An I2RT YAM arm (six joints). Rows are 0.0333 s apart.
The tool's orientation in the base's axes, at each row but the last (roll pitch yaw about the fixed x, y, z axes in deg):
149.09 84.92 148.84
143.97 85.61 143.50
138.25 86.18 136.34
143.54 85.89 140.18
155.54 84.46 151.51
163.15 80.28 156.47
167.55 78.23 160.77
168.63 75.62 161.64
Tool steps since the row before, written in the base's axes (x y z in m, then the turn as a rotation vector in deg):
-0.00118 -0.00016 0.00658 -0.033 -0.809 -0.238
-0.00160 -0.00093 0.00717 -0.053 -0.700 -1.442
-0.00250 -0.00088 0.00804 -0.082 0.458 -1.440
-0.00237 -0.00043 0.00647 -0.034 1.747 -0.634
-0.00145 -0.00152 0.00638 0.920 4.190 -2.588
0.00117 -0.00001 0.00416 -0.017 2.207 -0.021
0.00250 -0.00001 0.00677 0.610 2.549 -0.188
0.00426 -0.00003 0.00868 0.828 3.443 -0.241
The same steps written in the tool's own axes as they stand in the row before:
-0.00647 0.00013 -0.00168 0.202 -0.819 -0.013
-0.00709 -0.00062 -0.00203 1.409 -0.765 0.041
-0.00794 -0.00061 -0.00287 1.462 0.391 -0.025
-0.00634 -0.00029 -0.00271 0.714 1.713 -0.097
-0.00630 -0.00136 -0.00190 2.691 4.139 0.856
-0.00428 0.00033 0.00048 0.172 2.185 -0.258
-0.00711 0.00059 0.00109 0.238 2.594 0.348
-0.00941 0.00094 0.00199 0.308 3.505 0.471

